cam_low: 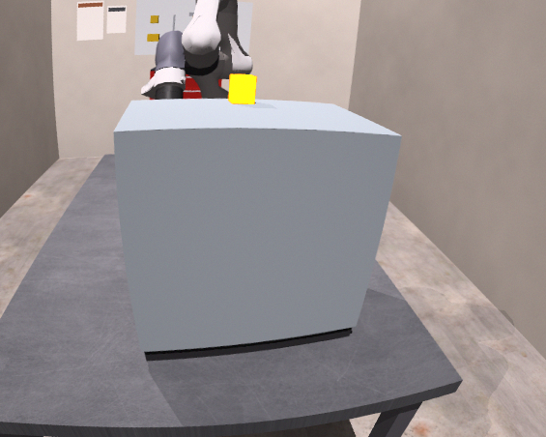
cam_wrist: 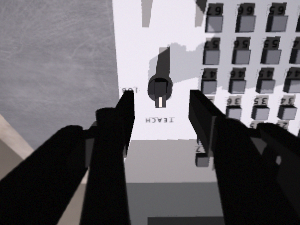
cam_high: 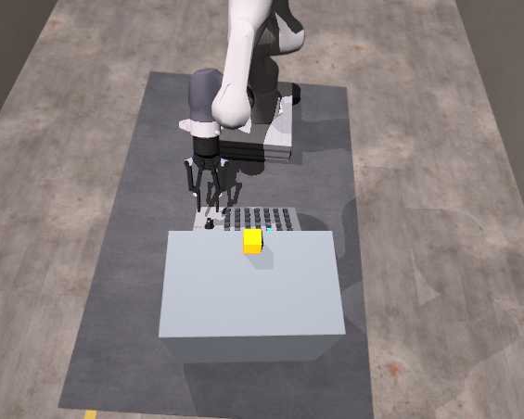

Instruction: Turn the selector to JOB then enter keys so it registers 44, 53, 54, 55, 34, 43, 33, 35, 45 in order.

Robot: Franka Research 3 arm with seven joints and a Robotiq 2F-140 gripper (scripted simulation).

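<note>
Now: the black selector knob 6 cm below my hand and 5 cm ahead of it.
</note>
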